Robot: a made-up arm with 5 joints.
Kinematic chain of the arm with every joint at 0, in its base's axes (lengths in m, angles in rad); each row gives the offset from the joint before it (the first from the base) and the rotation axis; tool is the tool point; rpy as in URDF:
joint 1: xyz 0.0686 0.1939 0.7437 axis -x
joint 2: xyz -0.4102 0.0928 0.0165 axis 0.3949 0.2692 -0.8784
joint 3: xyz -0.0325 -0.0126 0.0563 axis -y
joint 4: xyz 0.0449 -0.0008 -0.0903 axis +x
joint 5: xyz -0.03 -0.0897 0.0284 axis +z
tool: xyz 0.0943 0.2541 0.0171 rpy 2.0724 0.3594 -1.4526
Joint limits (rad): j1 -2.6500..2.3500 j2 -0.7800..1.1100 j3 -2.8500..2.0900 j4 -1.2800..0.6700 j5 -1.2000..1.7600
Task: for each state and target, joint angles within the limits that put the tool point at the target. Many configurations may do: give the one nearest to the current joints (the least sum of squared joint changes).
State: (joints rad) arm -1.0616 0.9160 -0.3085 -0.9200 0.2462
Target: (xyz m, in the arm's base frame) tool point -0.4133 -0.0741 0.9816
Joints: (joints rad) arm -1.8581 1.0419 -0.9109 -1.0326 0.9497
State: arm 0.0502 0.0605 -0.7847 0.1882 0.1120
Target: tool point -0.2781 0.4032 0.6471
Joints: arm 0.2665 0.1485 -0.6720 0.0237 -0.1061
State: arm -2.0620 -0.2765 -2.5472 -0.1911 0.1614
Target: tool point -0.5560 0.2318 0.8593
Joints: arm -1.8047 -0.5232 -2.2942 -0.1009 -0.2804
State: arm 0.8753 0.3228 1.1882 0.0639 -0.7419
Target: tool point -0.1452 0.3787 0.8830
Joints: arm 0.8388 0.1137 0.8003 0.1054 -0.9762
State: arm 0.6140 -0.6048 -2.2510 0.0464 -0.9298
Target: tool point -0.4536 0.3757 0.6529
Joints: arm 0.1703 -0.1688 -2.0302 0.2656 -0.1083
